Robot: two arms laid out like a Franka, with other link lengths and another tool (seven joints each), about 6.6 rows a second.
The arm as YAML. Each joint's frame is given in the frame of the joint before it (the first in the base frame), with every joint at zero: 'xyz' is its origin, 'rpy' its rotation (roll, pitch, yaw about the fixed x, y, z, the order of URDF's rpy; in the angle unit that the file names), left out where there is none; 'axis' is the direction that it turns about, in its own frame. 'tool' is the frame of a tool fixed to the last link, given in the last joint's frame.
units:
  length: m
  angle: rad
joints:
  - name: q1
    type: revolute
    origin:
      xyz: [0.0, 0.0, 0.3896]
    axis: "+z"
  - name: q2
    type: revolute
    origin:
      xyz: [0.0, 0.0, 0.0]
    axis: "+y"
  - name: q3
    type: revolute
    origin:
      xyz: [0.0, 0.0, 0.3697]
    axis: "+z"
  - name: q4
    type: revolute
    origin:
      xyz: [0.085, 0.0, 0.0]
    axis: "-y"
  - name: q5
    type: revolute
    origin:
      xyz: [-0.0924, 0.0, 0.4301]
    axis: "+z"
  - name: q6
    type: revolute
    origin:
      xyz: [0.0, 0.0, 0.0]
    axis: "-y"
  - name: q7
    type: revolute
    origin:
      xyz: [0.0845, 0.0, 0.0]
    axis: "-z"
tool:
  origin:
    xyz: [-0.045, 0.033, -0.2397]
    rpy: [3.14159, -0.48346, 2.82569]
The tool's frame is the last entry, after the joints.
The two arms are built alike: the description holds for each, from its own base.
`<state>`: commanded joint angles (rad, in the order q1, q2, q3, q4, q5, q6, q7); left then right.
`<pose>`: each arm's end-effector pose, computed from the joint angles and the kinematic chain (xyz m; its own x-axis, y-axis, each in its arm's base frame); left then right.
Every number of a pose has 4 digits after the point.
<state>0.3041 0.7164 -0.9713 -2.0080 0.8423 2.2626 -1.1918 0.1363 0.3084 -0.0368 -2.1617 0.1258 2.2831 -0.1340</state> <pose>0.4985 -0.3238 0.1625 -0.8611 0.2252 0.4558 0.2715 0.9617 0.0379 0.5199 0.0972 0.1972 -0.7679 0.1162 0.6299 0.1751 0.9840 0.0319</pose>
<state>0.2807 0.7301 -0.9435 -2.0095 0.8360 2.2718 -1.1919 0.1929 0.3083 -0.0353 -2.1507 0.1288 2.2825 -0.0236</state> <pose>0.4925 -0.3243 0.1489 -0.8520 0.2228 0.4738 0.2716 0.9617 0.0362 0.5218 0.1342 0.2008 -0.7625 0.1668 0.6251 0.2263 0.9739 0.0162</pose>
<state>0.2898 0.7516 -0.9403 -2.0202 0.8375 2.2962 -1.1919 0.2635 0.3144 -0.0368 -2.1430 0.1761 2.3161 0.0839</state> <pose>0.4879 -0.3239 0.1375 -0.8444 0.2292 0.4843 0.2676 0.9635 0.0107 0.5257 0.1836 0.2016 -0.7616 0.2164 0.6108 0.2990 0.9536 0.0349</pose>
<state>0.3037 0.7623 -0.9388 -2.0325 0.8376 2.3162 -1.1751 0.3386 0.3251 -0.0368 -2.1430 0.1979 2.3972 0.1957</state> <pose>0.4858 -0.3197 0.1304 -0.8369 0.2439 0.4901 0.2756 0.9612 -0.0077 0.5318 0.2329 0.1978 -0.7803 0.2600 0.5688 0.3539 0.9334 0.0588</pose>
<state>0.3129 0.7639 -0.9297 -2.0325 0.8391 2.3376 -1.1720 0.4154 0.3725 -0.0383 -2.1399 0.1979 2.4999 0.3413</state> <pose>0.4924 -0.3149 0.1277 -0.8431 0.2402 0.4812 0.2640 0.9643 -0.0189 0.5349 0.2803 0.1751 -0.7817 0.3270 0.5310 0.4246 0.9027 0.0690</pose>
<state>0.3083 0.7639 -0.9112 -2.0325 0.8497 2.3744 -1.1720 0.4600 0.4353 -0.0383 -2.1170 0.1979 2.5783 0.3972</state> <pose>0.4992 -0.3144 0.1231 -0.8525 0.2468 0.4608 0.2623 0.9645 -0.0311 0.5405 0.3095 0.1499 -0.7935 0.3417 0.5036 0.4385 0.8949 0.0836</pose>
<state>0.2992 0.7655 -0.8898 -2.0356 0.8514 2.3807 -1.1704 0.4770 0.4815 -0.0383 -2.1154 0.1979 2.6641 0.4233</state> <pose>0.4987 -0.3085 0.1153 -0.8509 0.2407 0.4669 0.2603 0.9652 -0.0230 0.5463 0.3198 0.1273 -0.8073 0.3536 0.4724 0.4495 0.8872 0.1039</pose>
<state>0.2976 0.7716 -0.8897 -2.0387 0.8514 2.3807 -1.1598 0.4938 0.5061 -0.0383 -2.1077 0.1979 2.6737 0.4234</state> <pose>0.4952 -0.3090 0.1121 -0.8438 0.2527 0.4735 0.2734 0.9615 -0.0259 0.5411 0.3283 0.1154 -0.8102 0.3432 0.4751 0.4357 0.8949 0.0966</pose>
